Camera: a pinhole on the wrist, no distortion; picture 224 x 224 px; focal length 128.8 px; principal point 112.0 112.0 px. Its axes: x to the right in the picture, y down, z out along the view. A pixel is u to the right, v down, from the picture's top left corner.
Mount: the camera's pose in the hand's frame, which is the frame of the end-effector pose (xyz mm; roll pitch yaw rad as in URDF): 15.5 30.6 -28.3 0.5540 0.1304 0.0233
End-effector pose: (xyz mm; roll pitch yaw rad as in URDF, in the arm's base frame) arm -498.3 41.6 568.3 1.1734 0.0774 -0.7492
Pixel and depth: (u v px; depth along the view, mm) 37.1 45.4 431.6
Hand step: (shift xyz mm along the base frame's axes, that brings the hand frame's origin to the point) -415.7 -137.3 -247.7
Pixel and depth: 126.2 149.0 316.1
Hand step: -120.2 -272.1 49.1
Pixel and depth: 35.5 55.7 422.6
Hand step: -410.9 -137.6 -208.5
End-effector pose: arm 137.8 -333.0 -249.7 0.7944 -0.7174 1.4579
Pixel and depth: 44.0 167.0 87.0
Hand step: 33.0 -57.1 34.1
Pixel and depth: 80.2 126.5 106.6
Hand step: 58.8 -30.0 31.3
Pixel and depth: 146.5 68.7 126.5
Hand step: 92.5 46.5 30.3
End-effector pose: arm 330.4 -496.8 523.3 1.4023 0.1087 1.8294
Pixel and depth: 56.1 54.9 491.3
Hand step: 400.7 -84.7 -342.8
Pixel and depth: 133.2 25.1 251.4
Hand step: 111.4 85.5 -233.2
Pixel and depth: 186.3 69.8 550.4
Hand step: 262.5 430.5 -387.8
